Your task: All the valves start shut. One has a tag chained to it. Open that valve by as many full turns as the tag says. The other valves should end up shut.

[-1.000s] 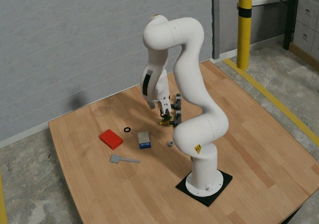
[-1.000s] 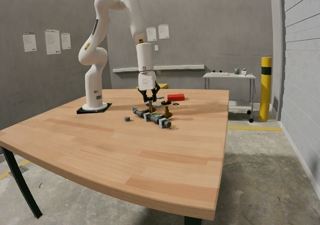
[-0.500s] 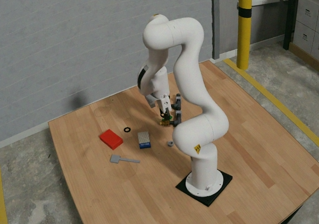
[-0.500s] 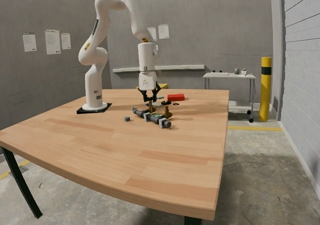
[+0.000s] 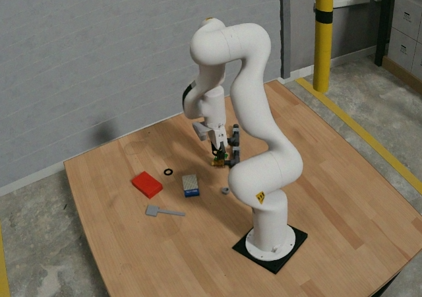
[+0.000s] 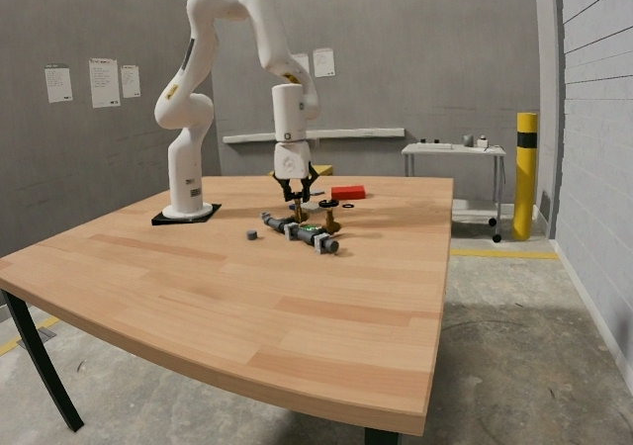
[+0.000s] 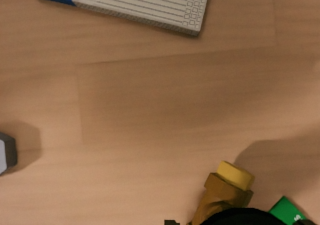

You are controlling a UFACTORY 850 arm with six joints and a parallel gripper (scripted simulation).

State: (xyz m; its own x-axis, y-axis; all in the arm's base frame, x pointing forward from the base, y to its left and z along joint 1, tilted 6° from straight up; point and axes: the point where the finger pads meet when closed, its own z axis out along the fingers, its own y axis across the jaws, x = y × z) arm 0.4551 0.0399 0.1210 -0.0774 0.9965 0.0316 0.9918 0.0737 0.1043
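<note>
Now: hand 5 cm short of the green tag, 3 cm to the left of it and 9 cm above it. Also, from my hand: red block: 33 cm to the left, 8 cm below; grey paddle-shaped tool: 16 cm behind, 30 cm to the left, 9 cm below; blue-and-grey box: 7 cm behind, 15 cm to the left, 8 cm below.
</note>
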